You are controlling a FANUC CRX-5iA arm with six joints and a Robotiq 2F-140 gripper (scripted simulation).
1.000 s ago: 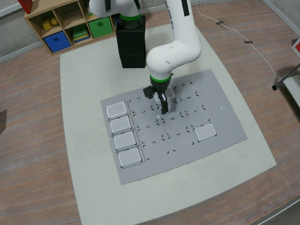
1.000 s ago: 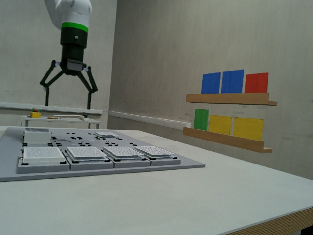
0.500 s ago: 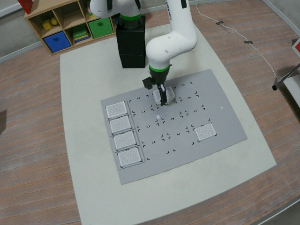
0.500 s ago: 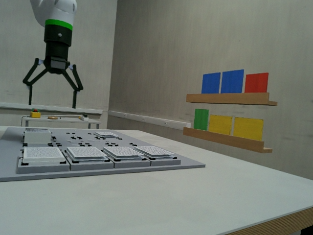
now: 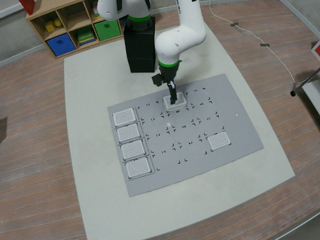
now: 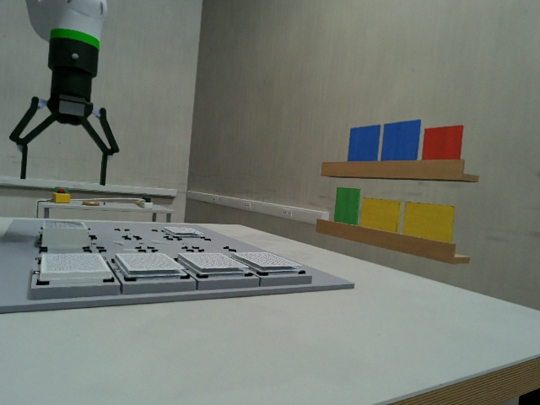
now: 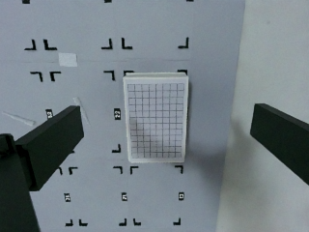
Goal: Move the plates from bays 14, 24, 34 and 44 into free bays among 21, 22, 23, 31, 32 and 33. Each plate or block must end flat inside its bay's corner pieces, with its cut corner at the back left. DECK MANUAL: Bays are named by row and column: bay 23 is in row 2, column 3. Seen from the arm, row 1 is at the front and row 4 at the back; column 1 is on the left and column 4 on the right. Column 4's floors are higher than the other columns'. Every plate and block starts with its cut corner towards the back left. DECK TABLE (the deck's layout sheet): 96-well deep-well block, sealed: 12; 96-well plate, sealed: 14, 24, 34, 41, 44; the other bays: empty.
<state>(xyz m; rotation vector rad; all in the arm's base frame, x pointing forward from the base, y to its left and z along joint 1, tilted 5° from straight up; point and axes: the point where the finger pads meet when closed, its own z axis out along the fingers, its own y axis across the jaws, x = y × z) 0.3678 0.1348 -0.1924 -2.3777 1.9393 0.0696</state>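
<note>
The sealed deep-well block is 120 mm below my hand and 40 mm to the left of it. From my hand the other things lie so: sealed plate (280 mm ahead, 270 mm to the left, 140 mm below).
</note>
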